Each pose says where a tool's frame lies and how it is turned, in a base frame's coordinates. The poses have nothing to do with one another.
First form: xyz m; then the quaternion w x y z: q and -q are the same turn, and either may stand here.
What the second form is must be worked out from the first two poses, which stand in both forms.
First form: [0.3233, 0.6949, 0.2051, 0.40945, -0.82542, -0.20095, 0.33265]
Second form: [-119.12, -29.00, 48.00, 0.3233, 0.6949, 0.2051]
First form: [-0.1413, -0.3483, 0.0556, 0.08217, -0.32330, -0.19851, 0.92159]
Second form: [-55.33, -33.98, 157.73, -0.1413, -0.3483, 0.0556]
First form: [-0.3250, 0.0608, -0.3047, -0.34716, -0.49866, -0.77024, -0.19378]
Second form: [74.11, 114.47, 28.80, -0.3250, 0.0608, -0.3047]
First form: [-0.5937, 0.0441, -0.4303, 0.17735, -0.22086, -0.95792, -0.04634]
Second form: [-35.81, -155.32, -7.51, -0.5937, 0.0441, -0.4303]
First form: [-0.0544, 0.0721, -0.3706, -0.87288, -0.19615, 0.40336, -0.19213]
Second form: [23.48, -48.29, 23.00, -0.0544, 0.0721, -0.3706]
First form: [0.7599, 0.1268, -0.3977, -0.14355, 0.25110, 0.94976, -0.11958]
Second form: [-41.48, -156.90, 19.76, 0.7599, 0.1268, -0.3977]
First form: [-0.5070, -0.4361, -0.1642, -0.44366, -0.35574, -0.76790, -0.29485]
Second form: [50.54, 109.10, 41.89, -0.5070, -0.4361, -0.1642]
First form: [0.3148, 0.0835, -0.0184, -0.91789, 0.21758, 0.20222, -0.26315]
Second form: [-25.64, -23.83, 31.01, 0.3148, 0.0835, -0.0184]
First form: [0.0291, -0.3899, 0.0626, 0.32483, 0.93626, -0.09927, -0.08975]
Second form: [140.66, -14.91, -13.48, 0.0291, -0.3899, 0.0626]
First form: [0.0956, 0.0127, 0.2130, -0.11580, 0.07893, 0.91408, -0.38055]
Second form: [-13.25, -153.41, 63.87, 0.0956, 0.0127, 0.2130]
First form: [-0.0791, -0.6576, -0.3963, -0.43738, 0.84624, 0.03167, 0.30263]
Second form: [-120.57, -4.51, -43.12, -0.0791, -0.6576, -0.3963]
